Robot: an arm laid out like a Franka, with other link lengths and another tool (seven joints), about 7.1 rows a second.
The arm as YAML. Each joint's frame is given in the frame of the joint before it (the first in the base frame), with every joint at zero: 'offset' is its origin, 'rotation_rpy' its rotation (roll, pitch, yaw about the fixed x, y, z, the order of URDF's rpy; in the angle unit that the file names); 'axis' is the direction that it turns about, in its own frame. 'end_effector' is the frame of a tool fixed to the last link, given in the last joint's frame.
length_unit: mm
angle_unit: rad
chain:
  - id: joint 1
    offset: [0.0, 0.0, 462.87]
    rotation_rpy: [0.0, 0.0, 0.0]
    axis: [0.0, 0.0, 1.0]
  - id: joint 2
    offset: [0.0, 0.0, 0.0]
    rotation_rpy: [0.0, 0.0, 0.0]
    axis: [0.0, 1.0, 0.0]
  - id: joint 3
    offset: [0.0, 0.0, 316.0]
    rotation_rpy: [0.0, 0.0, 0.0]
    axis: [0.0, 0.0, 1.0]
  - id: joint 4
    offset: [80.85, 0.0, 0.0]
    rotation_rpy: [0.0, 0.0, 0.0]
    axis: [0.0, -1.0, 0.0]
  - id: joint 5
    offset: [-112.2, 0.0, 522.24]
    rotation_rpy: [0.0, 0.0, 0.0]
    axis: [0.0, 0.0, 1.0]
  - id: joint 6
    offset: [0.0, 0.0, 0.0]
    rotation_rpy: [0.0, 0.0, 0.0]
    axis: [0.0, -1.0, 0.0]
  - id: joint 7
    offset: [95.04, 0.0, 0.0]
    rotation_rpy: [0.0, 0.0, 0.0]
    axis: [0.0, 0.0, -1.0]
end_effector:
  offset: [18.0, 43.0, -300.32]
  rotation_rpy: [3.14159, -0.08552, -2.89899]
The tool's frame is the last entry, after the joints.
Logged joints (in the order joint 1, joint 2, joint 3, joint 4, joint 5, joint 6, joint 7), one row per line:
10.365, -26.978, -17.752, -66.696, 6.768, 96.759, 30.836
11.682, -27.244, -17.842, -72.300, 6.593, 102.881, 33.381
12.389, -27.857, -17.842, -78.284, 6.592, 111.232, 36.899
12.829, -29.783, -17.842, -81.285, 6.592, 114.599, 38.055
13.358, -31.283, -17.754, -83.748, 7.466, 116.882, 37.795
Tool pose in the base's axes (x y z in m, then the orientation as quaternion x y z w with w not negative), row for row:
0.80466, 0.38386, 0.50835, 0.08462, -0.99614, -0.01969, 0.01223
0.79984, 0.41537, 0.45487, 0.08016, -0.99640, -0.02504, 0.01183
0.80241, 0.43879, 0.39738, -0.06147, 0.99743, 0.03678, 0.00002
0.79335, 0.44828, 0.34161, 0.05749, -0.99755, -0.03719, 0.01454
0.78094, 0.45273, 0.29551, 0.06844, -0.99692, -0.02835, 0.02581
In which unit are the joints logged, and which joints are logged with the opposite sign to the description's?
The joints are logged in degrees. Opposite sign: joint 2, joint 3, joint 5.
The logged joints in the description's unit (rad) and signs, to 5 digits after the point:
0.18090, 0.47085, 0.30983, -1.16406, -0.11812, 1.68876, 0.53819
0.20389, 0.47550, 0.31140, -1.26187, -0.11507, 1.79561, 0.58261
0.21623, 0.48620, 0.31140, -1.36631, -0.11505, 1.94136, 0.64401
0.22391, 0.51981, 0.31140, -1.41869, -0.11505, 2.00013, 0.66419
0.23314, 0.54599, 0.30987, -1.46168, -0.13031, 2.03998, 0.65965

